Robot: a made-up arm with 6 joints.
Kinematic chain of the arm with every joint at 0, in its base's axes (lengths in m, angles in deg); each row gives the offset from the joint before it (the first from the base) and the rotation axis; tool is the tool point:
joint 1: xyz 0 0 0.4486 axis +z
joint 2: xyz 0 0 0 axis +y
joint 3: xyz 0 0 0.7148 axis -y
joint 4: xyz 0 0 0 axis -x
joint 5: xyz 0.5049 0 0 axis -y
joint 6: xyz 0 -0.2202 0 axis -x
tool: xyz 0 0 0
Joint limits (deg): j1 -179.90..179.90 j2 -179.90..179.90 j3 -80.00..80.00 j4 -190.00..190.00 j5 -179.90..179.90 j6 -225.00..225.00
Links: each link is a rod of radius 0.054 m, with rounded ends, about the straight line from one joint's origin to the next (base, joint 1, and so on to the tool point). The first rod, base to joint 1, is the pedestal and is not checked.
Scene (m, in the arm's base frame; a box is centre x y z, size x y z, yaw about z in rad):
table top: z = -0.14
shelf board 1: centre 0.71 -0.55 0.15 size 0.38 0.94 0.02 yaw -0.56
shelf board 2: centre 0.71 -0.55 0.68 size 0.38 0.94 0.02 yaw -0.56
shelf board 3: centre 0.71 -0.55 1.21 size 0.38 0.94 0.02 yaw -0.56
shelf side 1: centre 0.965 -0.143 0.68 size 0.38 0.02 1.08 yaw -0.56
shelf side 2: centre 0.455 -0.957 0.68 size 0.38 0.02 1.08 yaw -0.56
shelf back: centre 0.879 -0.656 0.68 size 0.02 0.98 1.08 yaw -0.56
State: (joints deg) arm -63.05 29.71 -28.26 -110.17 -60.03 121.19
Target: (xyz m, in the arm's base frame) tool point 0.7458 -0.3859 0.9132
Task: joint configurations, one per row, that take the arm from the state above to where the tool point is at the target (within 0.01 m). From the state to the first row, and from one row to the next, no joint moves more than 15 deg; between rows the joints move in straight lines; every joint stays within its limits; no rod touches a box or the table.
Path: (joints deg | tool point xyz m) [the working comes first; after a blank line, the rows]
Joints at the target: -36.75 26.93 26.89 -128.47 -60.03 121.19
Straight joint move there: touches shelf board 2.

1: -69.32 24.92 -19.00 -96.84 -64.99 106.90 | 0.2058 -0.4709 0.5891
2: -75.59 20.14 -9.74 -83.52 -69.95 92.60 | 0.1190 -0.5630 0.6785
3: -81.85 15.35 -0.49 -70.19 -74.91 78.31 | 0.0138 -0.6227 0.8008
4: -70.58 18.24 6.36 -84.76 -71.19 89.03 | 0.2047 -0.6411 0.8090
5: -59.30 21.14 13.20 -99.33 -67.47 99.75 | 0.4023 -0.6076 0.8303
6: -48.02 24.03 20.05 -113.90 -63.75 110.47 | 0.5886 -0.5207 0.8656
7: -36.75 26.93 26.89 -128.47 -60.03 121.19 | 0.7458 -0.3860 0.9131

